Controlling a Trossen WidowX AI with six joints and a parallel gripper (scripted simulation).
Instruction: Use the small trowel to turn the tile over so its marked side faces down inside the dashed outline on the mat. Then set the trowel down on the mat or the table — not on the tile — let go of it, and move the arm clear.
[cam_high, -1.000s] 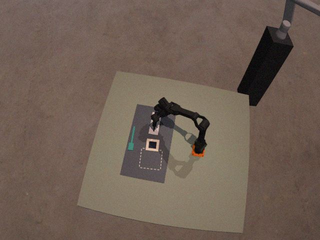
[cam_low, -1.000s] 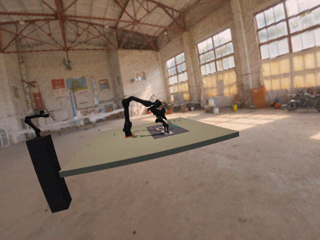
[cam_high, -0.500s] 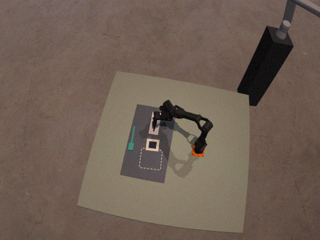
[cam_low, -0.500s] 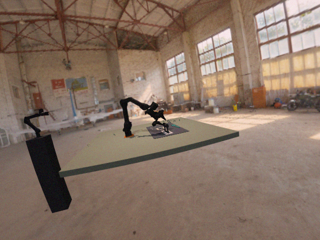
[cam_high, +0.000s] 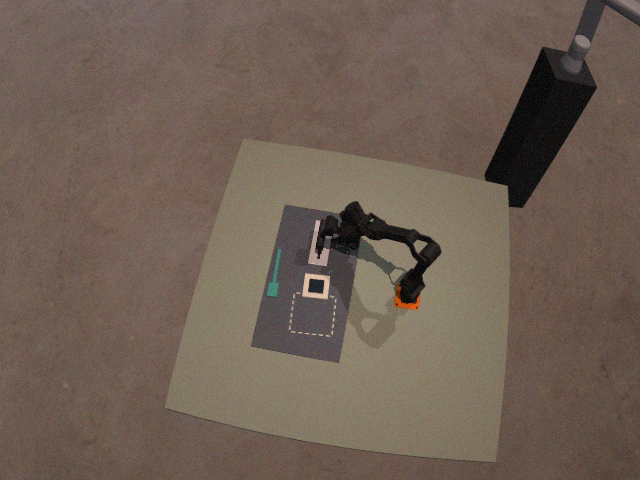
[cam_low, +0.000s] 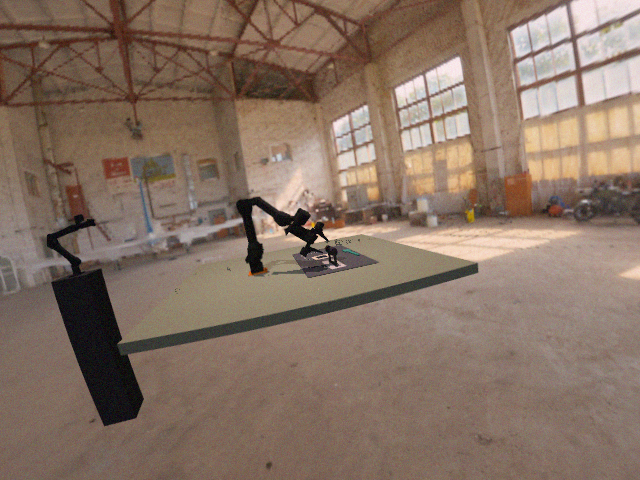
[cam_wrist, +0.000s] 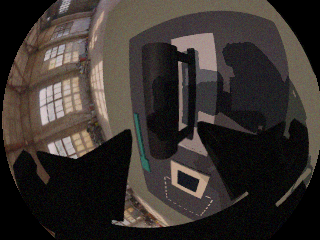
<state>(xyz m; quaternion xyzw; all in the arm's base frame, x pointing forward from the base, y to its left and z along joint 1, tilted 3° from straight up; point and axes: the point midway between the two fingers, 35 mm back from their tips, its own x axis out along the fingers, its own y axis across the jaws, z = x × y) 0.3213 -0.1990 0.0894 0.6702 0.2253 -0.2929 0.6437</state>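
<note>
Right now the dark grey mat is 50 mm ahead of my gripper tip, 140 mm to the left of it and 110 mm below it. From my gripper tip the other things lie so: tile (30 mm ahead, 180 mm to the left, 80 mm below); then teal trowel (190 mm ahead, 150 mm to the left, 80 mm below).
</note>
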